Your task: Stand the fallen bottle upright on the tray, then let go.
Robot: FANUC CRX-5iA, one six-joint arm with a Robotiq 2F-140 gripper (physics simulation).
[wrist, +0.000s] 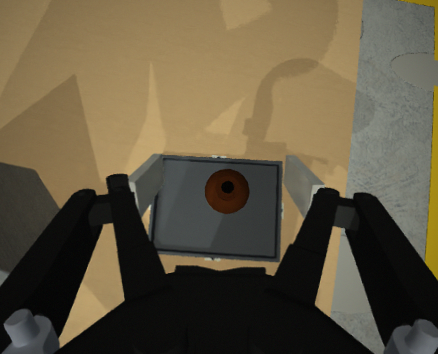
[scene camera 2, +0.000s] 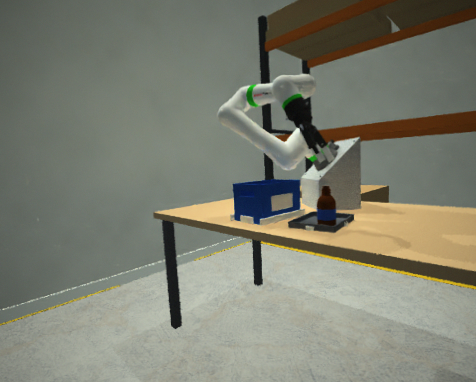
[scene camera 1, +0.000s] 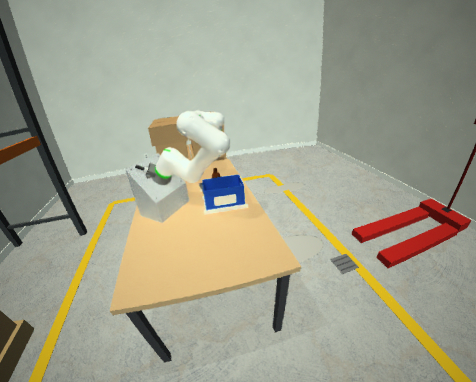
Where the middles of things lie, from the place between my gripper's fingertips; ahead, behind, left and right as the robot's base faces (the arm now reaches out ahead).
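Scene:
The brown bottle (wrist: 227, 191) is 10 mm ahead of my hand and 10 mm to the right of it, and I find the bottle 180 mm below that hand.

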